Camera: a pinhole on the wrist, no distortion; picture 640 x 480 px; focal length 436.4 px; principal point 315.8 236.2 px. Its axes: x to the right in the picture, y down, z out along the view. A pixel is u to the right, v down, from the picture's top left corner.
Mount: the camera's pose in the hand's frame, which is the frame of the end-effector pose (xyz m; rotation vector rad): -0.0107 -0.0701 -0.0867 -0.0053 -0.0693 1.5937
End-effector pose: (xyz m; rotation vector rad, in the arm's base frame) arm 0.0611 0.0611 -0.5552 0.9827 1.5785 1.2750
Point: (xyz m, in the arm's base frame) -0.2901 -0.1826 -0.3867
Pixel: behind the camera
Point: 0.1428 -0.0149 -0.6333
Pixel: 296.3 432.7
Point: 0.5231 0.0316 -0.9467
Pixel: 112.4 305.0
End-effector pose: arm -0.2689 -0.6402 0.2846 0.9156 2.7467 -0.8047
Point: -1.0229 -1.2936 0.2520
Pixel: outside the picture
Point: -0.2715 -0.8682 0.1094
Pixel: 326.7 282.6
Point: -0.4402 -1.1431 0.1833
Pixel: 28.3 301.1
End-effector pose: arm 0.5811 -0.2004 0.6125 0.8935 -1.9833 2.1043
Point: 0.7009 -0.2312 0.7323
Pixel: 93.9 277.2
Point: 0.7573 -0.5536 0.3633
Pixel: 567.2 342.6
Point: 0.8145 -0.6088 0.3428
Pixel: 536.1 357.2
